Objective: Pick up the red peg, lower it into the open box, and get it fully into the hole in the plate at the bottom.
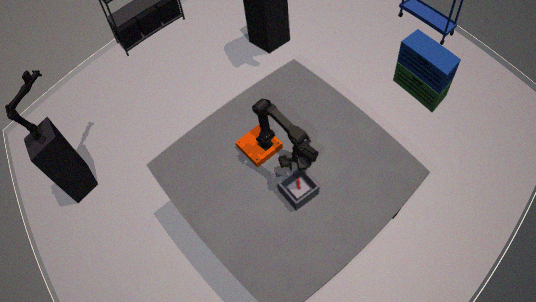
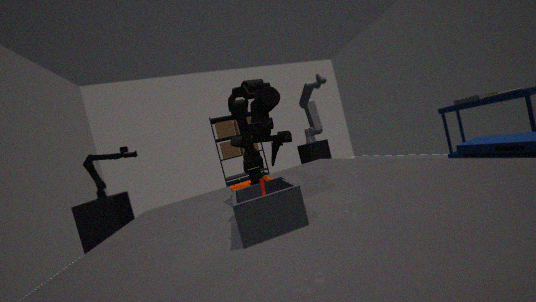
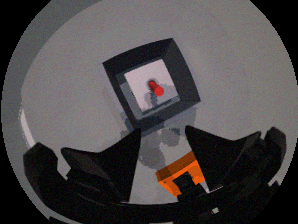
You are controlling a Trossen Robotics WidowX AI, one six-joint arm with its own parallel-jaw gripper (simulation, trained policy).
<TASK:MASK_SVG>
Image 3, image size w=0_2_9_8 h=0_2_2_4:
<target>my gripper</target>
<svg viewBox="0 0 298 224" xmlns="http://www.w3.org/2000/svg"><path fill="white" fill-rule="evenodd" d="M49 217L49 221L51 221L52 224L67 224L67 222L56 220L56 218L53 218L52 216ZM286 135L277 127L270 128L263 148L259 144L262 132L233 141L186 125L186 139L212 193L168 204L125 204L130 201L141 149L140 128L102 152L61 148L71 167L65 175L67 180L57 171L56 153L35 143L24 153L24 175L45 206L81 224L249 224L279 188L278 181L271 186L267 183L274 179L285 160ZM218 208L218 212L209 216L209 220L202 222L198 220L197 216L200 216L200 214Z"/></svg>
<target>grey box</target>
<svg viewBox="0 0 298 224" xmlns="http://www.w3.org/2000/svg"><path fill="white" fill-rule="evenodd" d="M174 34L150 37L148 40L137 41L137 43L126 45L126 47L110 52L109 55L96 60L98 71L101 73L102 80L105 81L105 87L108 89L109 96L112 97L114 107L120 113L130 133L133 132L133 129L140 128L141 139L206 104L192 63L190 63L189 57L186 56L184 48L182 48L180 41L178 41ZM162 59L170 77L172 77L177 96L157 105L157 107L141 112L136 99L134 99L132 88L130 88L128 81L125 79L125 73Z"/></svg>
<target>pale plate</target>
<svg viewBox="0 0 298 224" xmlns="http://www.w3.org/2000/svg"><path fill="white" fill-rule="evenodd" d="M162 59L125 73L125 79L128 81L130 88L132 88L134 99L136 99L141 112L148 111L148 109L157 107L157 105L177 96L172 77L170 77ZM149 81L154 81L154 83L161 85L165 91L164 95L154 95L152 89L149 88Z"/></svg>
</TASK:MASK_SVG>
